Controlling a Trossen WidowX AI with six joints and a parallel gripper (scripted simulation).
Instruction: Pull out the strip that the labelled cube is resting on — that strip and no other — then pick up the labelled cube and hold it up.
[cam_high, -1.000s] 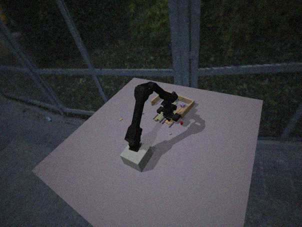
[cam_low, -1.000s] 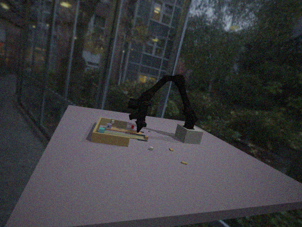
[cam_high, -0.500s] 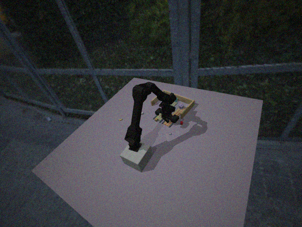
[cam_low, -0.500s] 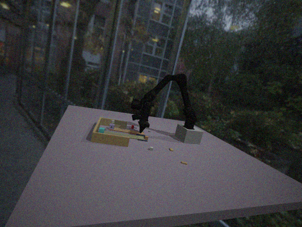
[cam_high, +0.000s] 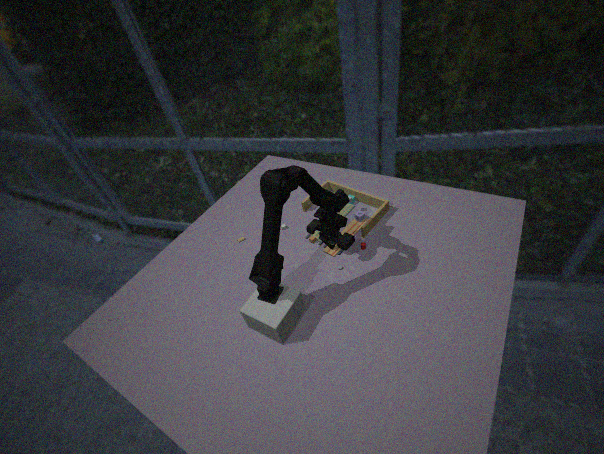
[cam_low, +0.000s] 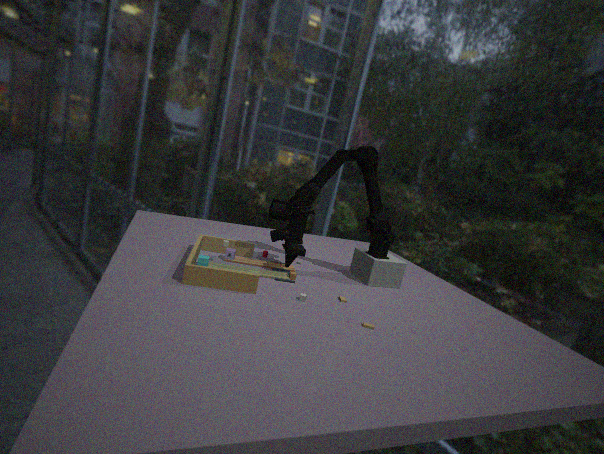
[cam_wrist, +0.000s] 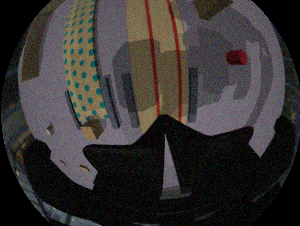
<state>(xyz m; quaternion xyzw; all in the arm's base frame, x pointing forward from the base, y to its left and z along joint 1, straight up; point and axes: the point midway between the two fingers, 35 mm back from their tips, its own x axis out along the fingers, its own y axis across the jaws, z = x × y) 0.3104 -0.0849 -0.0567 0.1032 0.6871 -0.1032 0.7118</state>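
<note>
Right now my gripper tip is 19 cm short of the pale purple labelled cube, 5 cm to the left of it and 2 cm below it. The rest, counted from my gripper tip: small red cube 11 cm to the right, 4 cm ahead, 1 cm above.
</note>
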